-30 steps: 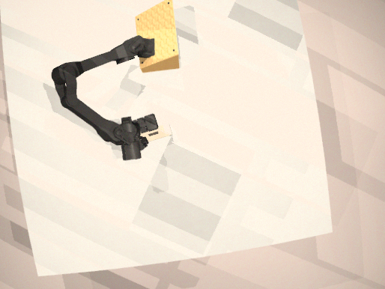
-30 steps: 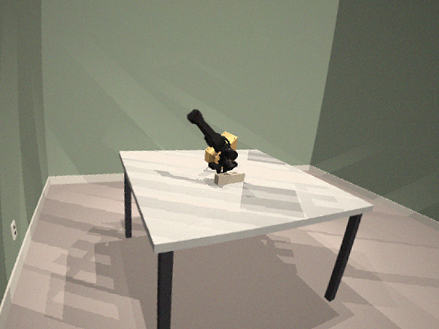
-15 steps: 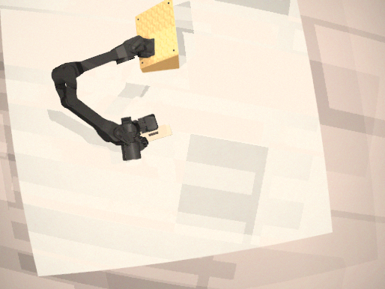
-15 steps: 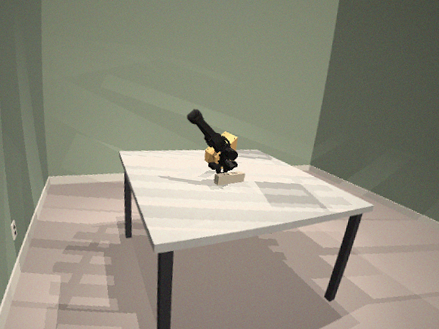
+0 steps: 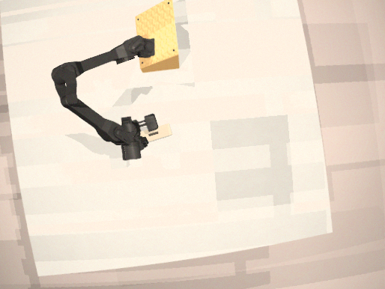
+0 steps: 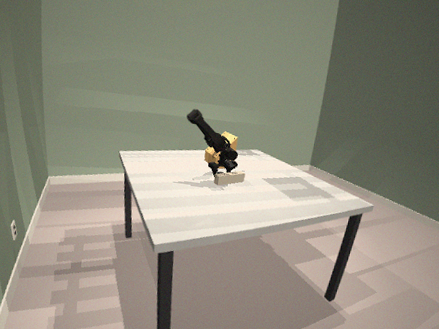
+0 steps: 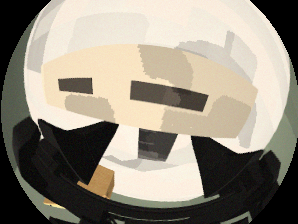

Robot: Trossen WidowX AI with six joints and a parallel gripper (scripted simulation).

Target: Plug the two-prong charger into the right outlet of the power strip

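Right now the dark charger is 20 mm ahead of my gripper tip and 10 mm above it.
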